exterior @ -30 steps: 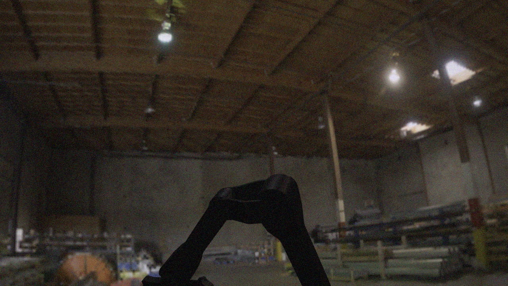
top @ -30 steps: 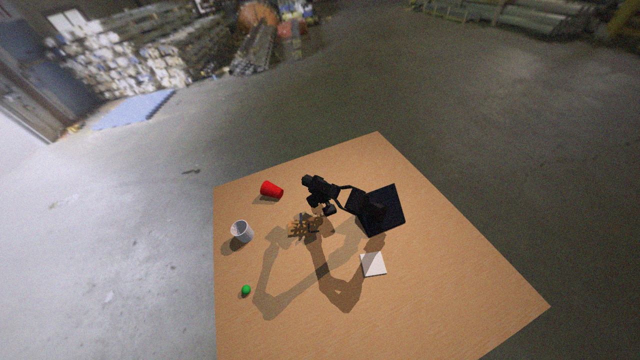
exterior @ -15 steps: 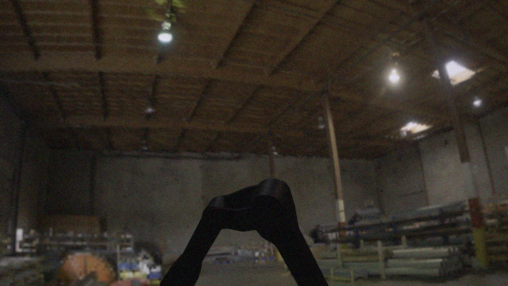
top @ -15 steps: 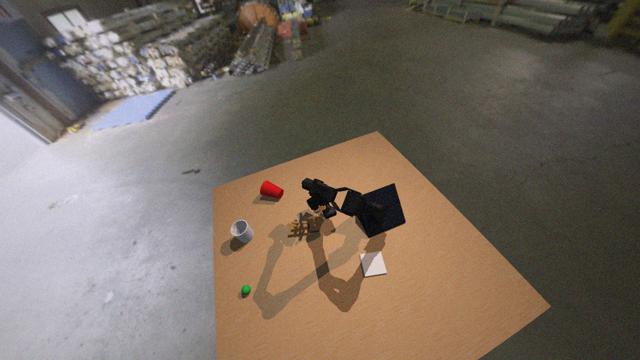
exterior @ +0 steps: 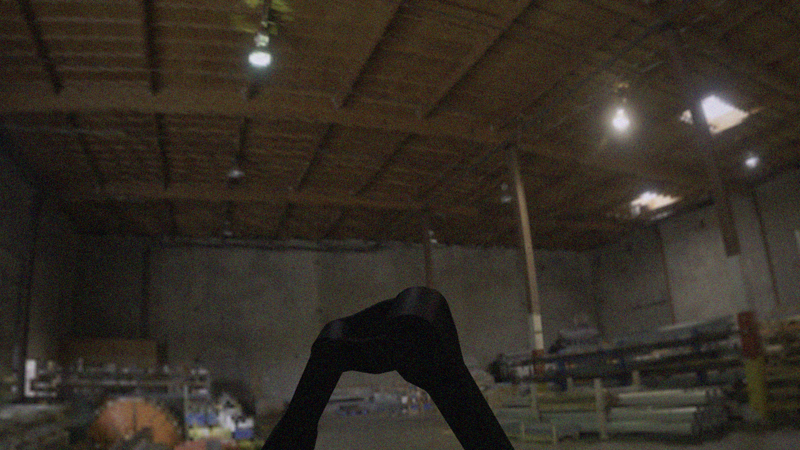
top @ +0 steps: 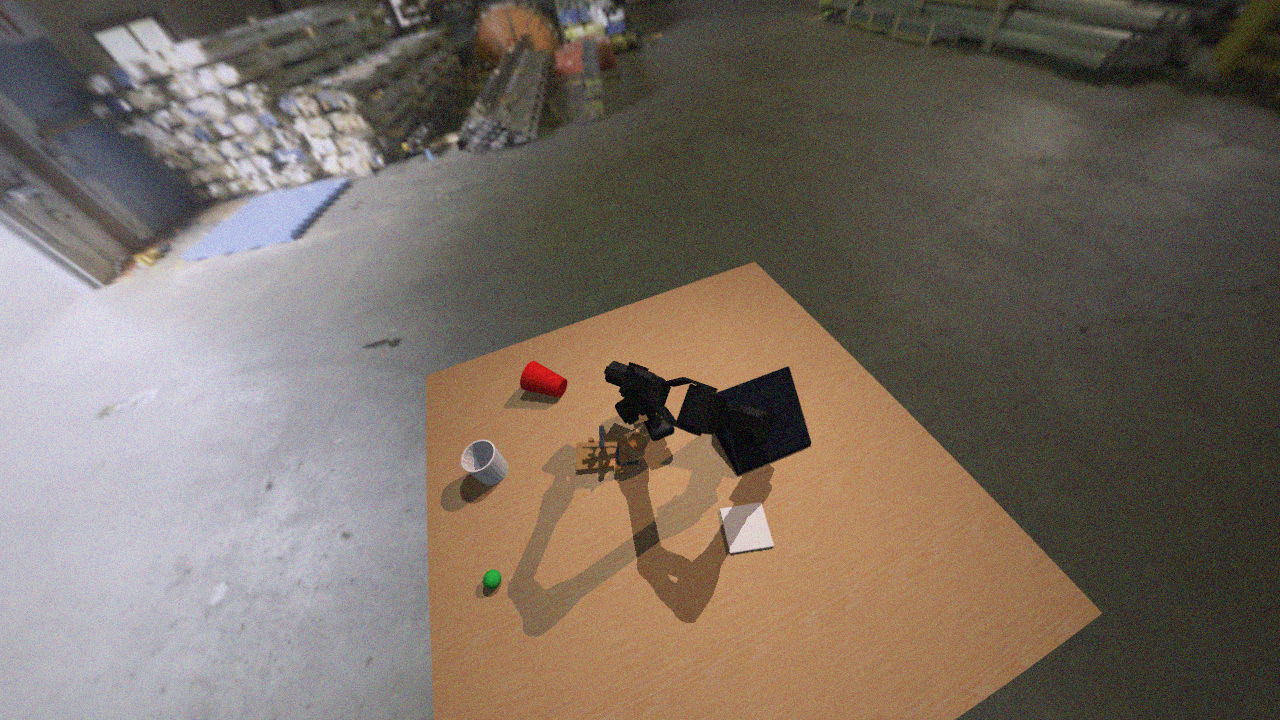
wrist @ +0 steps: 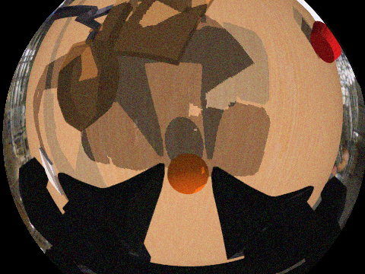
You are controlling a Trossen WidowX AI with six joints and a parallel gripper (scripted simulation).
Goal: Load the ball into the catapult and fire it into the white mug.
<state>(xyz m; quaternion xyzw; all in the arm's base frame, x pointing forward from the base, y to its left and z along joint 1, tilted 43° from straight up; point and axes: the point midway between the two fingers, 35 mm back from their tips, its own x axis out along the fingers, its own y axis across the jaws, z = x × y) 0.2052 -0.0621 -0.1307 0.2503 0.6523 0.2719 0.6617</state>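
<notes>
My gripper tip is now 12 cm short of the wooden catapult, 7 cm to the right of it and 4 cm below it. Round my gripper tip: orange ball 1 cm above; white mug 46 cm ahead, 3 cm to the right, 2 cm above; white flat square 10 cm behind, 34 cm to the left, 1 cm below.
</notes>
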